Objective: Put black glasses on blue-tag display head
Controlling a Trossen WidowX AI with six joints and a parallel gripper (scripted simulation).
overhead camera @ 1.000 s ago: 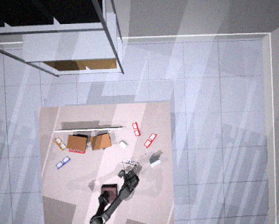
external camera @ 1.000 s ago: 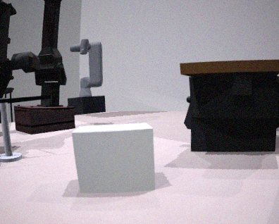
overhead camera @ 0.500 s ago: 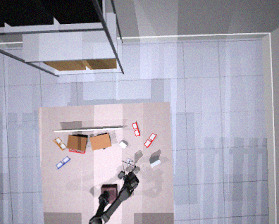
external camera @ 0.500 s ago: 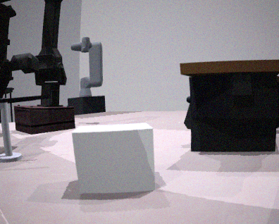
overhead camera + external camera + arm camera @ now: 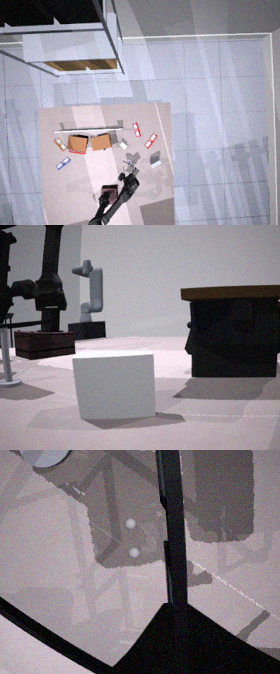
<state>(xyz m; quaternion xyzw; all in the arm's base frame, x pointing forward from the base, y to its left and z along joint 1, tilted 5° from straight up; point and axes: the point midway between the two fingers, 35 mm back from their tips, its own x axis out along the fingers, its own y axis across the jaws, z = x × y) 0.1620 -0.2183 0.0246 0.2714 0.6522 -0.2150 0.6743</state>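
Right now the thin post is 12 cm ahead of my gripper tip, 1 cm to the right of it and 4 cm below it. Also, from my gripper tip: display head (32 cm ahead, 23 cm to the left); then grey box (13 cm ahead, 25 cm to the right); then white box (29 cm ahead, 4 cm to the left, 3 cm below).
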